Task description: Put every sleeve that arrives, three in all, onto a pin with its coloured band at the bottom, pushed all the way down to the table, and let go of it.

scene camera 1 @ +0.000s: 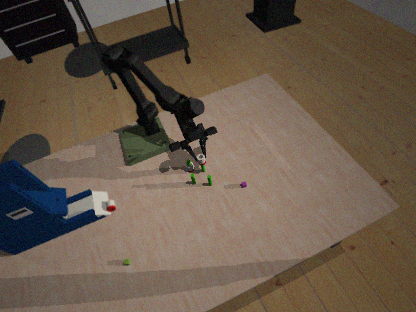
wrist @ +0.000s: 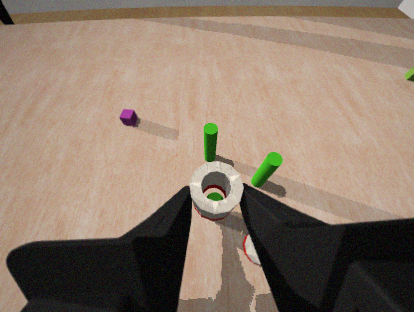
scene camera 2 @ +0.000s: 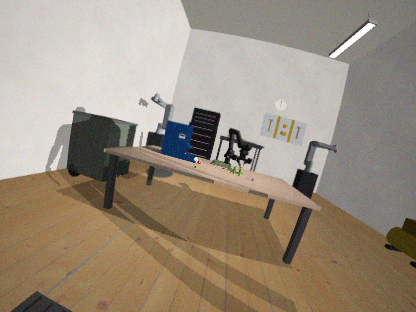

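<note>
A white sleeve (scene camera 1: 201,158) (wrist: 216,211) with a red band at its lower end is held upright between the fingers. My gripper (scene camera 1: 201,157) (wrist: 214,190) is shut on it. A green pin (scene camera 1: 203,169) (wrist: 215,197) stands directly under the sleeve and its top shows through the bore; whether its tip is inside I cannot tell. Another sleeve (scene camera 1: 191,167) (wrist: 253,249), red band low, is around a pin (scene camera 1: 189,162); a finger partly hides it in the wrist view. Two bare green pins (scene camera 1: 193,179) (scene camera 1: 210,180) stand nearby. A third sleeve (scene camera 1: 111,205) with a red end lies at the chute mouth.
The blue feeder (scene camera 1: 30,210) (scene camera 2: 177,140) with its white chute (scene camera 1: 100,200) stands to the left in scene camera 1. A purple cube (scene camera 1: 243,185) (wrist: 128,117) lies beyond the pins. A lime-green cube (scene camera 1: 127,262) (wrist: 410,74) lies near the front.
</note>
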